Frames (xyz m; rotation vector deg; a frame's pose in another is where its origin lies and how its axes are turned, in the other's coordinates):
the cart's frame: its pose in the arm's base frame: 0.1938 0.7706 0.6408 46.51 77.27 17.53
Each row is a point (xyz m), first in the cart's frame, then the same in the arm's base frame.
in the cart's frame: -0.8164 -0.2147 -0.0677
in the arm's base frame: -0.1127 0.1292 1.1011
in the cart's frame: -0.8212 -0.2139 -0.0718
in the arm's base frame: -0.1174 0.1281 1.1051
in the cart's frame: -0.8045 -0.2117 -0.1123
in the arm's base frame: -0.1511 0.1539 1.0941
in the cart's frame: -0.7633 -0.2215 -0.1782
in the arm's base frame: -0.2059 0.1955 1.0566
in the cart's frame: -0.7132 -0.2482 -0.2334
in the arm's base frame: -0.2529 0.2272 1.0013
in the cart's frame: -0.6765 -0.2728 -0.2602
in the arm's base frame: -0.2757 0.2423 0.9575
